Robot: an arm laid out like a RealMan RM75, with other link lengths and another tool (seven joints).
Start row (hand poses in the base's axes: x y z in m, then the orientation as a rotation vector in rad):
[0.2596 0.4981 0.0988 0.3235 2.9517 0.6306]
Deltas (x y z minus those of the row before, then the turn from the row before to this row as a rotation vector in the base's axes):
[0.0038 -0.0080 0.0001 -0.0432 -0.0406 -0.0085]
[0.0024 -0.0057 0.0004 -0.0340 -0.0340 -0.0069]
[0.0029 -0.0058 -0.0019 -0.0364 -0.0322 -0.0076]
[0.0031 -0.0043 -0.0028 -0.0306 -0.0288 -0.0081]
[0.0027 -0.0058 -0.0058 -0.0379 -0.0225 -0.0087]
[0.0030 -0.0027 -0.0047 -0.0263 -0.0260 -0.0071]
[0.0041 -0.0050 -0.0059 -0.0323 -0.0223 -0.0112]
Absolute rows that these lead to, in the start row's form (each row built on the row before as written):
[0.2634 0.4901 0.0989 0.3153 2.9190 0.5646]
[0.2658 0.4844 0.0993 0.3083 2.8903 0.5136]
[0.2687 0.4786 0.0974 0.3026 2.8626 0.4599]
[0.2718 0.4743 0.0946 0.2996 2.8365 0.4151]
[0.2745 0.4685 0.0888 0.2978 2.8165 0.3602]
[0.2775 0.4658 0.0841 0.2953 2.7917 0.3229]
[0.2816 0.4608 0.0782 0.2978 2.7695 0.2765]

